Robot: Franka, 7 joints.
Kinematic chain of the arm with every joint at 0, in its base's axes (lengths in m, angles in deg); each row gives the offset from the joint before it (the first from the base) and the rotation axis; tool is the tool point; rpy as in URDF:
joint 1: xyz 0 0 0.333 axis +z
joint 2: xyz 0 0 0 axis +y
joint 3: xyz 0 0 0.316 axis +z
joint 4: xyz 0.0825 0 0 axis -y
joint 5: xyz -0.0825 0 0.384 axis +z
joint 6: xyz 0 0 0 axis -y
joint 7: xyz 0.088 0 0 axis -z
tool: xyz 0 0 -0.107 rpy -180 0 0
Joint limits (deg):
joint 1: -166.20..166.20
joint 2: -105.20..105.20
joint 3: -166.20..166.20
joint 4: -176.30..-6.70
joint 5: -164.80..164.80
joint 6: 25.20..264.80
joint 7: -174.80..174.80
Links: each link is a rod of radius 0.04 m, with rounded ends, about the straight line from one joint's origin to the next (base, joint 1, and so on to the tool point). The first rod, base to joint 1, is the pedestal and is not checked.
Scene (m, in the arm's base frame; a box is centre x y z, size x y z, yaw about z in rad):
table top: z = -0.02
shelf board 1: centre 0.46 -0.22 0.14 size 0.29 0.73 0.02 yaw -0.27
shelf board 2: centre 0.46 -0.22 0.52 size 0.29 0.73 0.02 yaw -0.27
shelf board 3: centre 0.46 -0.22 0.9 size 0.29 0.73 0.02 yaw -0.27
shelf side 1: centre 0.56 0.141 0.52 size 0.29 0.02 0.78 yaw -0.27
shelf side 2: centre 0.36 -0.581 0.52 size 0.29 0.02 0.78 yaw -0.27
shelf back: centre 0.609 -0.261 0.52 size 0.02 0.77 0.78 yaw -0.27
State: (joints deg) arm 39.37 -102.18 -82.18 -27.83 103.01 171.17 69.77
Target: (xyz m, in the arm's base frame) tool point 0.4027 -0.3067 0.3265
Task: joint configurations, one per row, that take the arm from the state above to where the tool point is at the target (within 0.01 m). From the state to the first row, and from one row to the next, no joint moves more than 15 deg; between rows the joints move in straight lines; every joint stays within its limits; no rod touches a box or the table.
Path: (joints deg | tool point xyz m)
1: 38.17 -101.92 -81.30 -41.15 106.81 176.82 69.77 | -0.3264 -0.7298 0.1607
2: 36.96 -101.66 -80.43 -54.47 110.62 182.46 69.77 | -0.2235 -0.7414 0.1934
3: 35.76 -101.41 -79.55 -67.80 114.42 188.11 69.77 | -0.1220 -0.7260 0.2283
4: 34.56 -101.15 -78.67 -81.12 118.22 193.75 69.77 | -0.0283 -0.6849 0.2621
5: 33.36 -100.89 -77.80 -94.44 122.02 199.40 69.77 | 0.0523 -0.6210 0.2915
6: 32.15 -100.63 -76.92 -107.76 125.83 205.04 69.77 | 0.1152 -0.5390 0.3140
7: 30.95 -100.37 -76.04 -121.09 129.63 210.69 69.77 | 0.1576 -0.4445 0.3276
8: 29.75 -100.11 -75.16 -134.41 133.43 216.33 69.77 | 0.1776 -0.3440 0.3317
9: 28.55 -99.86 -74.29 -147.73 137.23 221.98 69.77 | 0.1753 -0.2438 0.3265
10: 40.08 -100.20 -75.56 -138.82 133.32 213.01 69.77 | 0.2458 -0.2760 0.3307
11: 51.62 -100.54 -76.83 -129.91 129.40 204.05 69.77 | 0.3225 -0.2976 0.3309
12: 63.16 -100.88 -78.11 -120.99 125.48 195.09 69.77 | 0.4027 -0.3067 0.3265

